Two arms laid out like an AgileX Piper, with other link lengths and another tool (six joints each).
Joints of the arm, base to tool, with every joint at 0 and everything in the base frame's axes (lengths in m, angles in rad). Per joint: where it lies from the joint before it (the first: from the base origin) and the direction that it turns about. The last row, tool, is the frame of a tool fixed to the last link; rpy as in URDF.
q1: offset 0 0 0.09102 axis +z
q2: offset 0 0 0 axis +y
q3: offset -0.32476 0 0.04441 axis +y
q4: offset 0.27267 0 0.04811 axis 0.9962 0 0.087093
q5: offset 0 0 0 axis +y
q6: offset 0.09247 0 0.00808 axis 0.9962 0 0.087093
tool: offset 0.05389 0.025 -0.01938 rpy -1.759 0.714 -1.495
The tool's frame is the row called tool.
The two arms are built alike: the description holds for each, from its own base.
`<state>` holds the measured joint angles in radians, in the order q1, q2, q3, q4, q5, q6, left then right.
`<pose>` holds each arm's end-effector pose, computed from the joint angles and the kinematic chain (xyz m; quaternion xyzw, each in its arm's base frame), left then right.
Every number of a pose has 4 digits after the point. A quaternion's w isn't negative.
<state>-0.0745 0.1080 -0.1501 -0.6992 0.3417 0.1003 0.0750 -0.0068 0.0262 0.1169 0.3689 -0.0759</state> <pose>0.0876 -0.0299 0.1769 -0.4713 0.6988 -0.4036 0.3557 0.0763 0.0377 0.1116 -0.4399 0.7417 -0.0893 0.4984</pose>
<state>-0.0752 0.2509 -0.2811 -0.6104 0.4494 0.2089 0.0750 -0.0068 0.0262 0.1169 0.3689 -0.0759</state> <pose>0.0969 -0.0288 0.2040 -0.4171 0.7634 -0.3299 0.3666 0.0763 0.0377 0.1116 -0.4399 0.7417 -0.0893 0.4984</pose>
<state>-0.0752 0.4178 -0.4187 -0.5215 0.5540 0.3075 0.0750 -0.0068 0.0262 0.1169 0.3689 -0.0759</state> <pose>0.1150 -0.0262 0.2294 -0.3630 0.8206 -0.2532 0.3616 0.0763 0.0377 0.1116 -0.4399 0.7417 -0.0893 0.4984</pose>
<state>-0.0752 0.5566 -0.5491 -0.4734 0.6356 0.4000 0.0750 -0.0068 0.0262 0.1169 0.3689 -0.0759</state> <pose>0.1361 -0.0252 0.2552 -0.3129 0.8566 -0.2021 0.3570 0.0763 0.0377 0.1116 -0.4399 0.7417 -0.0893 0.4984</pose>
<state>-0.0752 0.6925 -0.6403 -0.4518 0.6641 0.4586 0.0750 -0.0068 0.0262 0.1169 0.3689 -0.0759</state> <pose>0.1629 -0.0251 0.2681 -0.2868 0.8782 -0.1695 0.3432 0.0763 0.0377 0.1116 -0.4399 0.7417 -0.0893 0.4984</pose>
